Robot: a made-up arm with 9 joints. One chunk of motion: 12 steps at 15 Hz.
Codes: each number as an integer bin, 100 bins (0 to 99) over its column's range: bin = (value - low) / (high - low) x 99, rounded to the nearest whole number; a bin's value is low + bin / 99 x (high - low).
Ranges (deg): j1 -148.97..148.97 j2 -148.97..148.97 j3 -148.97..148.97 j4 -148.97..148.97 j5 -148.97..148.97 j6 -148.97..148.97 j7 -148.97..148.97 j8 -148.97..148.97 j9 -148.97..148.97
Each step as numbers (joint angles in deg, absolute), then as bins.
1 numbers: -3.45 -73.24 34.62 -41.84 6.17 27.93 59.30 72.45 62.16
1 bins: 48 25 61 36 52 59 69 74 70
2 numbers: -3.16 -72.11 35.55 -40.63 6.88 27.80 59.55 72.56 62.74
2 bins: 48 26 61 36 52 59 69 74 70
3 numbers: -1.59 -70.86 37.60 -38.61 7.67 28.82 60.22 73.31 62.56
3 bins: 49 26 62 37 52 59 70 74 70
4 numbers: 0.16 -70.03 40.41 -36.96 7.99 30.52 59.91 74.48 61.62
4 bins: 50 26 63 37 52 60 69 74 70
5 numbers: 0.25 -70.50 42.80 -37.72 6.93 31.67 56.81 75.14 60.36
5 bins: 50 26 64 37 52 60 68 74 70
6 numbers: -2.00 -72.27 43.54 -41.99 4.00 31.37 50.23 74.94 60.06
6 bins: 49 25 64 36 51 60 66 74 69
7 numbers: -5.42 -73.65 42.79 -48.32 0.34 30.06 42.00 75.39 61.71
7 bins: 48 25 64 33 50 59 63 75 70
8 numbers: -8.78 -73.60 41.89 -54.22 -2.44 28.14 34.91 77.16 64.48
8 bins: 47 25 63 31 49 59 61 75 71
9 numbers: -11.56 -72.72 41.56 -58.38 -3.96 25.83 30.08 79.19 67.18
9 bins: 46 25 63 30 48 58 59 76 72
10 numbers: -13.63 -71.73 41.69 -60.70 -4.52 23.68 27.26 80.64 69.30
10 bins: 45 26 63 29 48 57 59 76 73
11 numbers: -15.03 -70.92 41.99 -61.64 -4.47 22.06 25.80 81.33 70.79
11 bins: 45 26 63 29 48 57 58 77 73
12 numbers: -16.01 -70.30 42.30 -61.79 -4.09 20.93 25.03 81.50 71.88
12 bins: 44 26 64 29 48 56 58 77 73
